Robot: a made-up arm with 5 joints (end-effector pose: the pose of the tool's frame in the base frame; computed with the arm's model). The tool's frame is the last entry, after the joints.
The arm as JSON. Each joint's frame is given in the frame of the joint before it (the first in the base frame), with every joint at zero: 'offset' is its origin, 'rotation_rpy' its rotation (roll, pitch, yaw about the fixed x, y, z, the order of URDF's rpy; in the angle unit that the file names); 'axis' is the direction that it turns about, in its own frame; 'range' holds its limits. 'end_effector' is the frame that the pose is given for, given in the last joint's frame.
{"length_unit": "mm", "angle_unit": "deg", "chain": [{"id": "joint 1", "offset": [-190.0, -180.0, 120.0], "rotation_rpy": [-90.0, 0.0, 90.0], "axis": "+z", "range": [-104.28, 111.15]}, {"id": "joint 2", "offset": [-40.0, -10.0, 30.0], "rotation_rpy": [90.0, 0.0, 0.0], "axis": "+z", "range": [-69.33, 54.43]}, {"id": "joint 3", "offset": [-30.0, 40.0, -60.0], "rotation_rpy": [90.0, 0.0, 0.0], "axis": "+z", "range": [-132.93, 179.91]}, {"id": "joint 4", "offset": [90.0, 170.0, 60.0], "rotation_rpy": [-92.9, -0.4, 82.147], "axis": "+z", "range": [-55.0, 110.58]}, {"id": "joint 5", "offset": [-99.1, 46.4, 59.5], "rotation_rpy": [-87.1, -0.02, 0.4], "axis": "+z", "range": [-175.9, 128.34]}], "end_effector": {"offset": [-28.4, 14.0, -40.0], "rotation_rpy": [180.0, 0.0, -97.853]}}
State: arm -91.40 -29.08 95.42 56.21 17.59
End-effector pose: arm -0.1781 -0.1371 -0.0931 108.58 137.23 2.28
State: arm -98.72 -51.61 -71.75 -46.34 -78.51
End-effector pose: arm -0.1744 -0.1209 0.1934 -8.44 -169.83 -24.97
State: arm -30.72 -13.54 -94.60 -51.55 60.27
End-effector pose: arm -0.2852 -0.0981 0.0880 112.90 -18.63 48.08
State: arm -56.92 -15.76 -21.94 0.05 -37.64
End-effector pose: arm -0.2005 -0.1764 0.1081 -8.71 103.48 -19.37
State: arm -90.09 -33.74 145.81 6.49 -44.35
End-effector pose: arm -0.2603 -0.1024 -0.0204 -154.13 9.91 -74.32
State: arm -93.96 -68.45 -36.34 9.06 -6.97
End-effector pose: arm -0.1840 -0.1485 0.0643 -36.57 148.84 -13.09
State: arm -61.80 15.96 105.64 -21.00 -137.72
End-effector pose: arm -0.1919 -0.2274 -0.0691 -69.40 9.28 -118.77
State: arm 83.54 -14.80 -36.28 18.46 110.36
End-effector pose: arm -0.1764 -0.1589 0.1640 18.63 87.31 39.48
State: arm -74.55 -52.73 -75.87 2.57 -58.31
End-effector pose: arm -0.1694 -0.1069 0.0793 -28.35 137.97 -27.04
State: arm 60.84 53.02 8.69 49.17 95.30
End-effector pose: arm -0.1176 -0.1318 0.1446 -77.32 -88.83 -102.09
